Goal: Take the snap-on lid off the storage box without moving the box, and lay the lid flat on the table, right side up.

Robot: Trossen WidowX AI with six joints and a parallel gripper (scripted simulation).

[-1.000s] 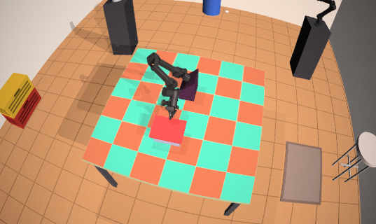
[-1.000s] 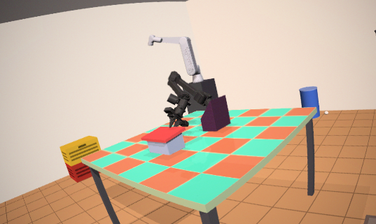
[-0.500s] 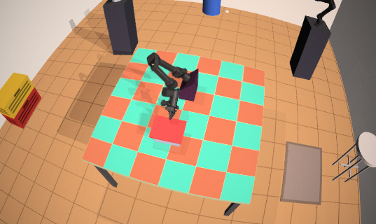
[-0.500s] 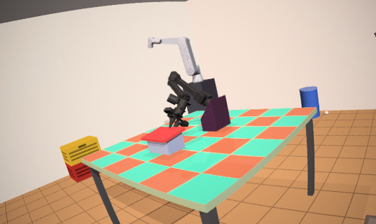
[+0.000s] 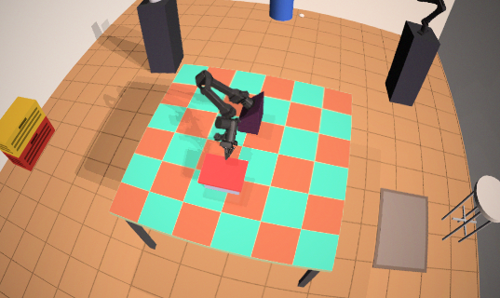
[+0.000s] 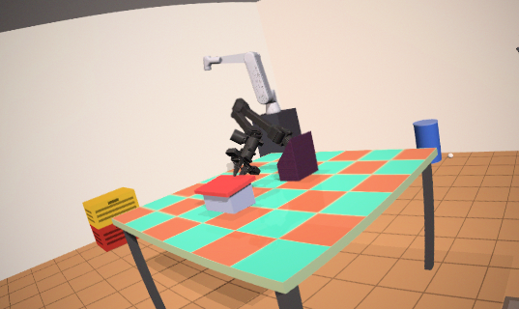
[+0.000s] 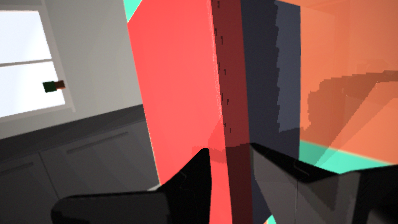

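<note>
Right now my gripper tip is 80 mm short of the red lid and 10 mm to the left of it. From my gripper tip the other things lie so: grey storage box (70 mm ahead, 60 mm below, 10 mm to the right).
</note>
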